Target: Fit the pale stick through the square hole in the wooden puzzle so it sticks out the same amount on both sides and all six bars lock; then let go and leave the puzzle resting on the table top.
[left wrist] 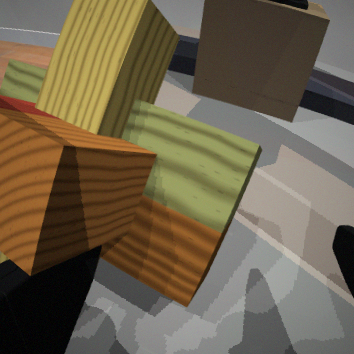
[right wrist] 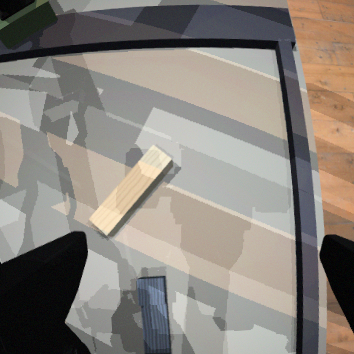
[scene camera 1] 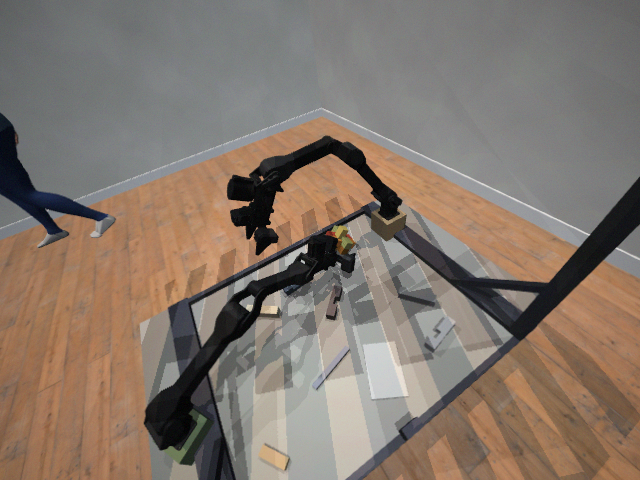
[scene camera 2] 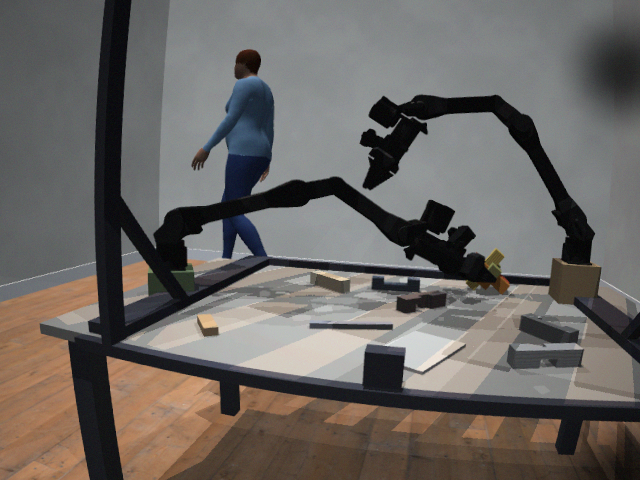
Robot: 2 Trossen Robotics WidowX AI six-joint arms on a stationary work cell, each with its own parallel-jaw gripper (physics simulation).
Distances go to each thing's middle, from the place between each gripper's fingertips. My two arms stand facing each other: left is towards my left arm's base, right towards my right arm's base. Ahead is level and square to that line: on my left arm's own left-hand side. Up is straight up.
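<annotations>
Measured from my right hand, the pale stick point(right wrist: 113, 212) is 9 cm to the left, 6 cm behind and 23 cm below. The tan arm base point(scene camera 2: 567, 281), counted from that same right hand, is 52 cm to the right and 18 cm behind, and it is 19 cm below.
As for my left gripper, it is 230 mm to the left of the tan arm base and 50 mm past it. From my left hand I find the pale stick 380 mm to the left, 80 mm ahead and 30 mm below.
</annotations>
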